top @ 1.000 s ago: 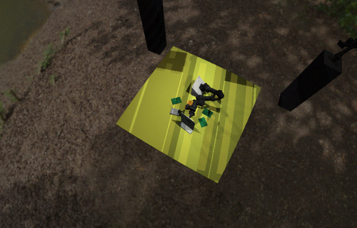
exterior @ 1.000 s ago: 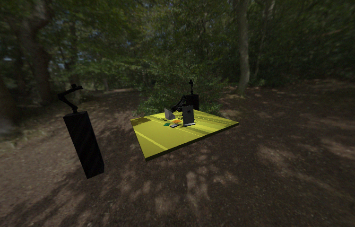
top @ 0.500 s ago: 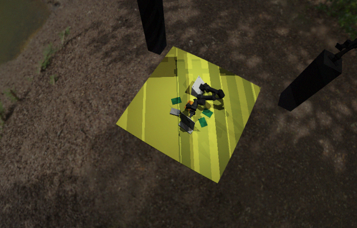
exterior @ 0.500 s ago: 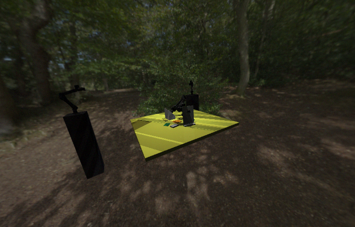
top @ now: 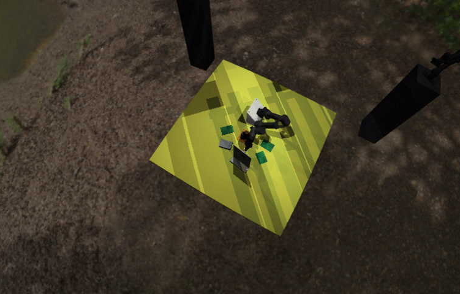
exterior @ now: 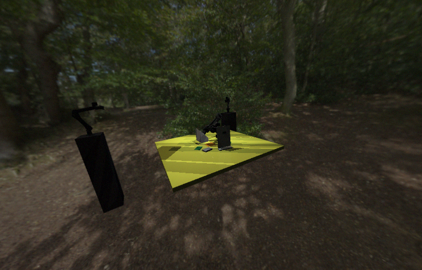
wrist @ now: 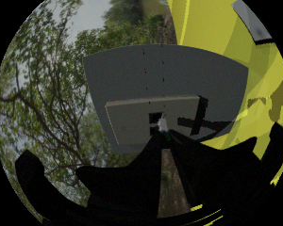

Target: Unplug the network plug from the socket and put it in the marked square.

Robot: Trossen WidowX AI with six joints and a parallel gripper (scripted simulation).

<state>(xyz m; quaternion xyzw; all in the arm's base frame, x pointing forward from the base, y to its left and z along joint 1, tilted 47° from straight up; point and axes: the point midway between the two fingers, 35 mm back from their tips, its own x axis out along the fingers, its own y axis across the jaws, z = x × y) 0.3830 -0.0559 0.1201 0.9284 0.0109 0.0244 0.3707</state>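
The orange marked square lies 19 cm behind my gripper tip, 7 cm to the right of it and 20 cm below it. The rest, counted from my gripper tip: upright panel 5 cm ahead, 7 cm below; grey plate 5 cm behind, 20 cm to the right, 19 cm below.
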